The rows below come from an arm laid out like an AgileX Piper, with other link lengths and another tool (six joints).
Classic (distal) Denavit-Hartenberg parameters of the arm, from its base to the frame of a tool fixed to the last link. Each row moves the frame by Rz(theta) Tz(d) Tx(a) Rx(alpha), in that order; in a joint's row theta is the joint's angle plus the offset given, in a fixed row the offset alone. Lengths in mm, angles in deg.
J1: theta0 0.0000  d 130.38  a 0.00  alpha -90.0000
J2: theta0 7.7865  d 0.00  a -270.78  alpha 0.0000
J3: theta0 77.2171  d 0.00  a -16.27  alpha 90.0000
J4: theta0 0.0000  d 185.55  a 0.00  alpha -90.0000
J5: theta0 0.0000  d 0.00  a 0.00  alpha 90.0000
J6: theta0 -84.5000  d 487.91  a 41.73  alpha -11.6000
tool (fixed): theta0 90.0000  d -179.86  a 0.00  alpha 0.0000
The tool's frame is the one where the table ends.
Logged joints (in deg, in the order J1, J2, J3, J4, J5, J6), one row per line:
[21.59 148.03 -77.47 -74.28 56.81 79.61]
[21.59 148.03 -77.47 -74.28 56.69 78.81]
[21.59 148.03 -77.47 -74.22 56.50 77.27]
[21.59 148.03 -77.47 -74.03 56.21 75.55]
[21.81 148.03 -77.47 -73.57 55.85 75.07]
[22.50 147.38 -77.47 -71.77 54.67 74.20]
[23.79 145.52 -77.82 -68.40 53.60 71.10]
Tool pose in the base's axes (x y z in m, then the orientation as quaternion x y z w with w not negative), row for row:
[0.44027 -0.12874 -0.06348 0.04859 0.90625 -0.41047 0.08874]
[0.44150 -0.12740 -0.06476 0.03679 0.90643 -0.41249 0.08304]
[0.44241 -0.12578 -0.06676 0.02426 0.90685 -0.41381 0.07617]
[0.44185 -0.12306 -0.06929 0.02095 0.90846 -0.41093 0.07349]
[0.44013 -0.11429 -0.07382 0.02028 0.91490 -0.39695 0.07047]
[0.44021 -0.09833 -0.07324 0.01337 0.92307 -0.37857 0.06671]
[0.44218 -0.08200 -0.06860 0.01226 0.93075 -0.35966 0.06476]
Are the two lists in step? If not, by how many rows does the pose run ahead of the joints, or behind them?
The pose runs 1 row ahead of the joints: the pose in row i belongs to the joints in row i + 1.
